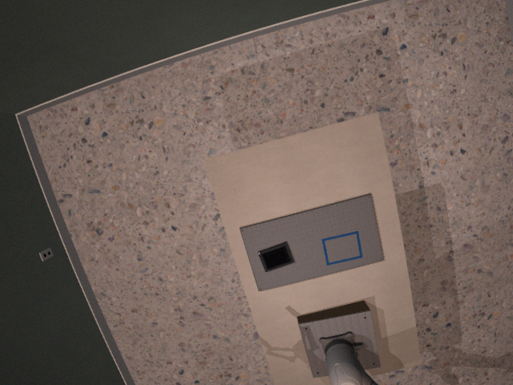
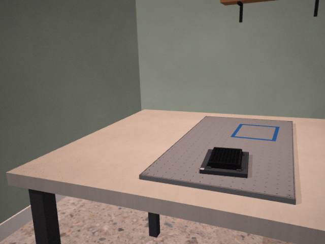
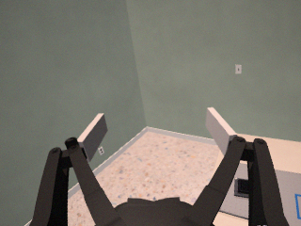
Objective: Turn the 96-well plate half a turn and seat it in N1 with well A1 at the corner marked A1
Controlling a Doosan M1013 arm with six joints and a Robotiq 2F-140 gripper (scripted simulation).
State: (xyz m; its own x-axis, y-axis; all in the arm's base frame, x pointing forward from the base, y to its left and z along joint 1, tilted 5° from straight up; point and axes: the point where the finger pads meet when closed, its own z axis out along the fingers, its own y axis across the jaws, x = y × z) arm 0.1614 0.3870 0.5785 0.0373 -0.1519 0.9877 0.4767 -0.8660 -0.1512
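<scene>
My hand is 600 mm above the black 96-well plate, 450 mm short of it and 250 mm to the left of it. From my hand the other things lie so: small white A1 mark (600 mm below, 500 mm ahead, 180 mm to the right); then plate nest N1 (610 mm below, 450 mm ahead, 250 mm to the right).
</scene>
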